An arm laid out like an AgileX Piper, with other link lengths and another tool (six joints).
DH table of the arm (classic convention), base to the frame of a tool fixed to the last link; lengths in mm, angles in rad. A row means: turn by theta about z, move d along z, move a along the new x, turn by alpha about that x. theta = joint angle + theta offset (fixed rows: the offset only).
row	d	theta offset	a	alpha
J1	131.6	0	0	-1.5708
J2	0	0.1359	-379.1	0
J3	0	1.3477	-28.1	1.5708
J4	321	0	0	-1.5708
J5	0	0	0	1.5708
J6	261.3	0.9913	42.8	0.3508
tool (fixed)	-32.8	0	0	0
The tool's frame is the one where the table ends.
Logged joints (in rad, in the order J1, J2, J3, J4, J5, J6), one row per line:
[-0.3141, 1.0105, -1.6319, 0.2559, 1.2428, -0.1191]
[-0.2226, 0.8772, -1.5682, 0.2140, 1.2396, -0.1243]
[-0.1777, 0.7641, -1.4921, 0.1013, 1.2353, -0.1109]
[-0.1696, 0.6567, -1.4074, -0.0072, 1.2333, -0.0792]
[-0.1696, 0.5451, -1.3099, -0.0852, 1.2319, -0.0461]
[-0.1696, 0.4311, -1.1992, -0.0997, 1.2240, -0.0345]
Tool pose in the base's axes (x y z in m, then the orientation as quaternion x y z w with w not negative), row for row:
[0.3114, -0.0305, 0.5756, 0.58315, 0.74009, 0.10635, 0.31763]
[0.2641, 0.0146, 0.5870, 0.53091, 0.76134, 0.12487, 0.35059]
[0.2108, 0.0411, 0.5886, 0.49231, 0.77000, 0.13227, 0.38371]
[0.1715, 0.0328, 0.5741, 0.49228, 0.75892, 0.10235, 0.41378]
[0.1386, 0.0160, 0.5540, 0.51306, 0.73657, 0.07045, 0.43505]
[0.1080, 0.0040, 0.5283, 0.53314, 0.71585, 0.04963, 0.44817]
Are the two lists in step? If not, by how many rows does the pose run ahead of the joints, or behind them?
The pose runs 1 row behind the joints: the pose in row i belongs to the joints in row i - 1.
